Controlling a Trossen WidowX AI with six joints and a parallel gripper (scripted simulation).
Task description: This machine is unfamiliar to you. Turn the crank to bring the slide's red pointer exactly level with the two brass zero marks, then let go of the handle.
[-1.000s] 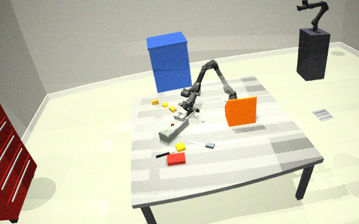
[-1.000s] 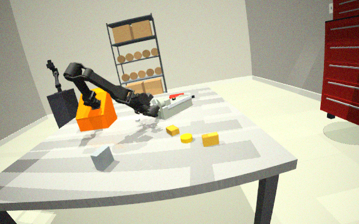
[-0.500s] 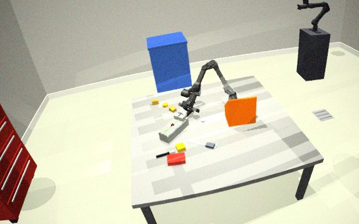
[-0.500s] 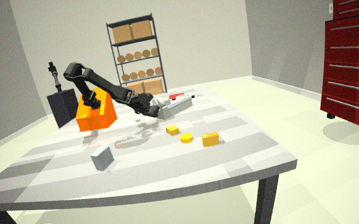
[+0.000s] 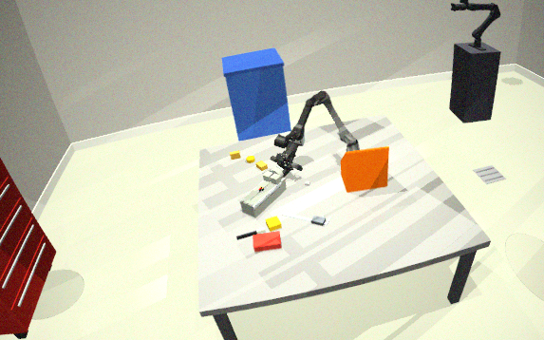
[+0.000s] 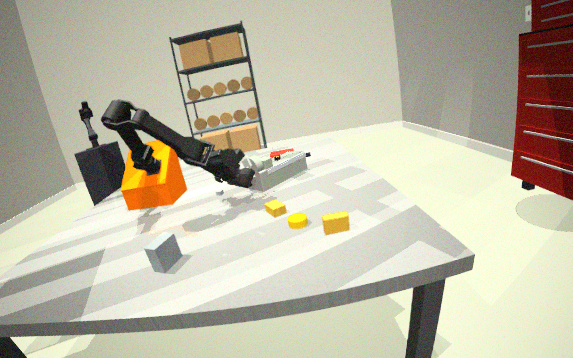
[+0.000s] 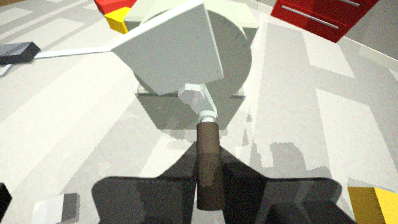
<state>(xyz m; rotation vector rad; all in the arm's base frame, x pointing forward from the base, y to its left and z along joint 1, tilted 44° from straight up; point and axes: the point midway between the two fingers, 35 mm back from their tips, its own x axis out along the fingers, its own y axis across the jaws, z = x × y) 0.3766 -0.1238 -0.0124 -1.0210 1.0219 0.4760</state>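
Right now my gripper tip is 30 mm below the dark brown crank handle, 10 mm to the left of it and 10 mm past it. Round my gripper tip: yellow block: 330 mm to the left, 60 mm ahead, 20 mm below; then grey cube: 390 mm to the right, 160 mm behind; then red pointer: 140 mm to the left, 110 mm ahead, 50 mm above.
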